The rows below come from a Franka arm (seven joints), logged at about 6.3 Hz.
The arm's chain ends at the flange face. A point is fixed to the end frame.
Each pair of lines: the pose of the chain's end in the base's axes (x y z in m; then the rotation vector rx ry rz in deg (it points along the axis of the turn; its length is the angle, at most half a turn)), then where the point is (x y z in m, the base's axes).
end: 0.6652 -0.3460 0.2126 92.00 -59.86 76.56
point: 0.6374 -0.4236 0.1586
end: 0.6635 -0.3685 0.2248 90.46 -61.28 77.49
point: 0.6360 -0.4458 0.1702
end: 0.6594 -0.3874 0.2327 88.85 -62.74 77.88
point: 0.6315 -0.4642 0.1776
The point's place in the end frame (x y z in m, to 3 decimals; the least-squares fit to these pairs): -0.048 0.050 0.070
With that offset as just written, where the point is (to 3 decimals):
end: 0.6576 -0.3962 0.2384 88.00 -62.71 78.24
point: 0.630 -0.473 0.184
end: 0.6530 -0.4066 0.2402 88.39 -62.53 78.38
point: 0.625 -0.484 0.186
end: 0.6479 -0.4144 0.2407 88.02 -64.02 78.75
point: 0.621 -0.491 0.185
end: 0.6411 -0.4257 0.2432 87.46 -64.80 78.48
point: 0.613 -0.502 0.187
